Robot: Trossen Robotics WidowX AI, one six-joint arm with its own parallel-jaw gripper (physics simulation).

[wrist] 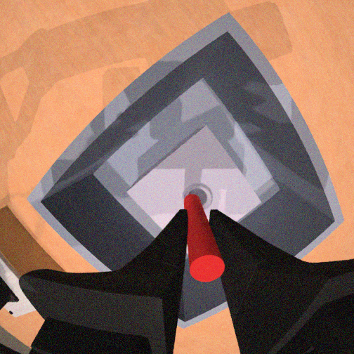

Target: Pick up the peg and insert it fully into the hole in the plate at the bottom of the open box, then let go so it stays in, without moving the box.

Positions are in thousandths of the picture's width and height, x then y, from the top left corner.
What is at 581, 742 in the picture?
A red peg.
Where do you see a pale plate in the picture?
At 564, 468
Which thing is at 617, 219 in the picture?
A grey box.
